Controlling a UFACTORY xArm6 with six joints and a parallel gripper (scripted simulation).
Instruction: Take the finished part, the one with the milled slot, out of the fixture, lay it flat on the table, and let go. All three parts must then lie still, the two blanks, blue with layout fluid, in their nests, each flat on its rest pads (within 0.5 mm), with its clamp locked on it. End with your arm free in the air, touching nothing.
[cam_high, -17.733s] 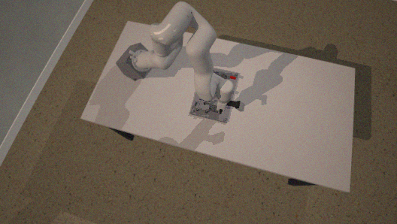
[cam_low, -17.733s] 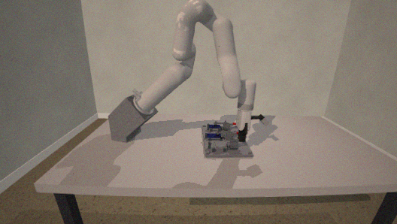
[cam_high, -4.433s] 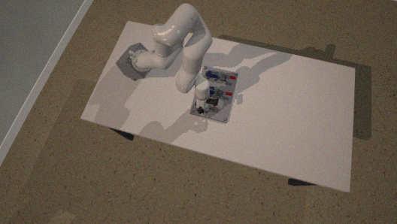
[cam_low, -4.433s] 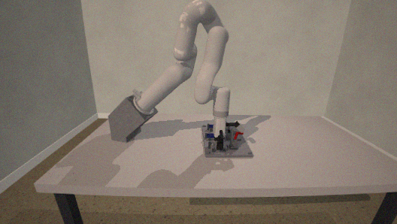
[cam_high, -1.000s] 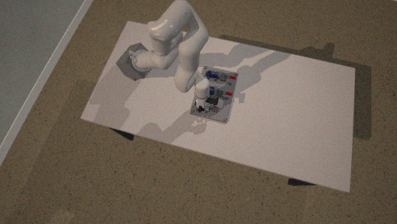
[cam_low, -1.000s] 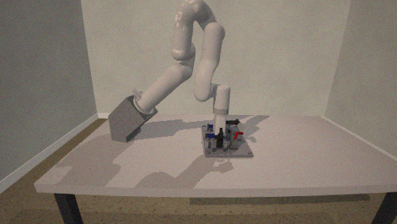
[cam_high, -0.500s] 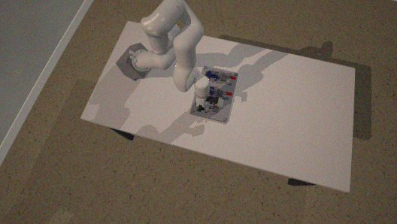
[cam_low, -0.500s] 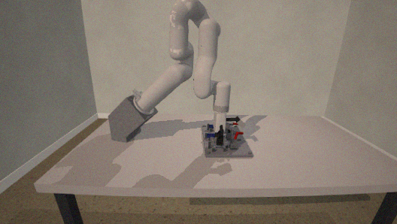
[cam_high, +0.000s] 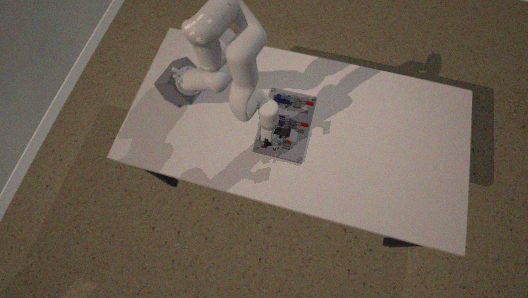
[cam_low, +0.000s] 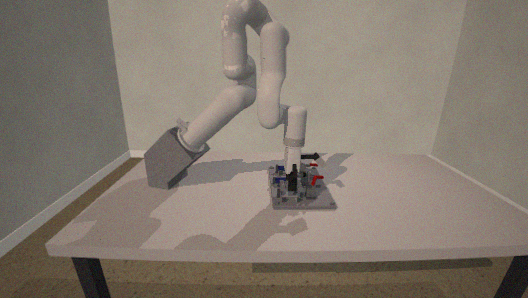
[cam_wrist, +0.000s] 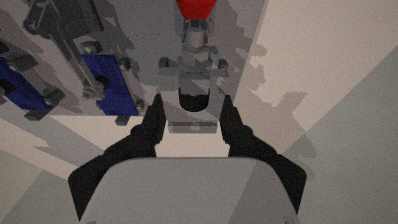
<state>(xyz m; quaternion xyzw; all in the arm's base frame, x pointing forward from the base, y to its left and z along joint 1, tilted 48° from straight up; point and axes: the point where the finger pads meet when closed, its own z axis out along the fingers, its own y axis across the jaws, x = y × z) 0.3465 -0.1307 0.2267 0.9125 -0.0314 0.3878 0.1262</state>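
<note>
The grey finished part is 1 cm below my hand and 1 cm behind it. The rest, counted from my hand: grey fixture plate 10 cm to the left, 7 cm below, 7 cm ahead.
</note>
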